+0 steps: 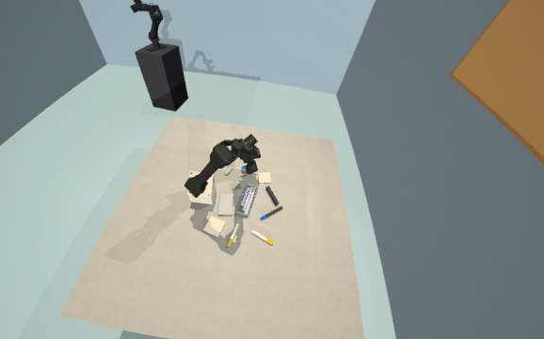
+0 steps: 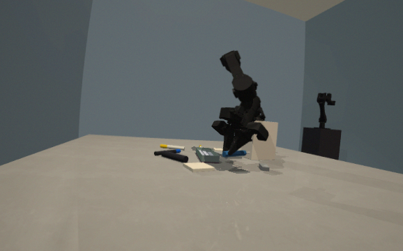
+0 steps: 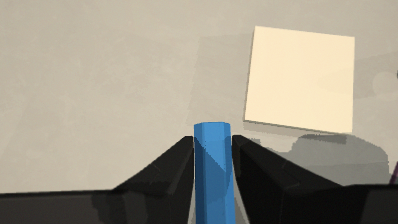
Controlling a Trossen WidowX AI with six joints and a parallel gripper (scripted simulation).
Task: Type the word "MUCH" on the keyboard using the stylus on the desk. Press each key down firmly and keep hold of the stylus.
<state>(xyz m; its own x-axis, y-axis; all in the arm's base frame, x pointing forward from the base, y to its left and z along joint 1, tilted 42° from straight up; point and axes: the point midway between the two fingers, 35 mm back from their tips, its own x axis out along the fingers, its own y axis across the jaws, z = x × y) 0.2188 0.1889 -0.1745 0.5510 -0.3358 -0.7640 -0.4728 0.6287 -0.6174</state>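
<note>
My gripper tip is 6 cm past the blue hexagonal stylus and 3 cm to the left of it. Round my gripper tip: black cylinder (15 cm to the right, 15 cm ahead, 4 cm below); then notepad (7 cm ahead, 5 cm below, 4 cm to the right); then small grey block (15 cm behind, 5 cm to the right, 5 cm below).
</note>
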